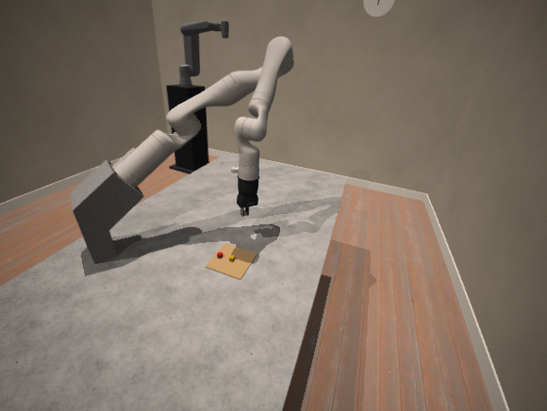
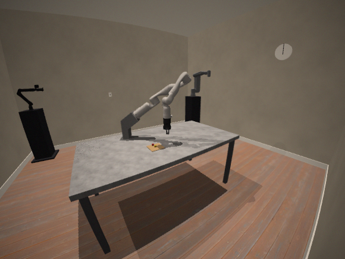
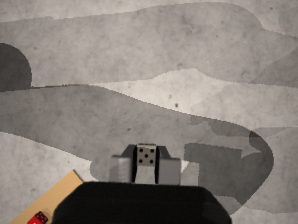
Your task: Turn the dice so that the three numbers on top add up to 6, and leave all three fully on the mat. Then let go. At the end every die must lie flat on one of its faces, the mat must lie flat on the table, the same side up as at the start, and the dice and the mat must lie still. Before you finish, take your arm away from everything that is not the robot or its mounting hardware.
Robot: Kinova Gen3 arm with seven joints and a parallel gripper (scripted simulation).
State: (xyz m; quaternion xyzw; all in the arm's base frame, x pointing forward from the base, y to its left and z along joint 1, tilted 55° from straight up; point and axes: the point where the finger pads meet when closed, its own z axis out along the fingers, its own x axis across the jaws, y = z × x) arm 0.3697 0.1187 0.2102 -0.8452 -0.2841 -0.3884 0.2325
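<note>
Now: the yellow die 160 mm to the right of my hand, 100 mm below it and 40 mm ahead of it. From my hand the other things lie so: tan mat (160 mm to the right, 110 mm below, 40 mm ahead); white die (10 mm below); red die (170 mm to the right, 100 mm below).
</note>
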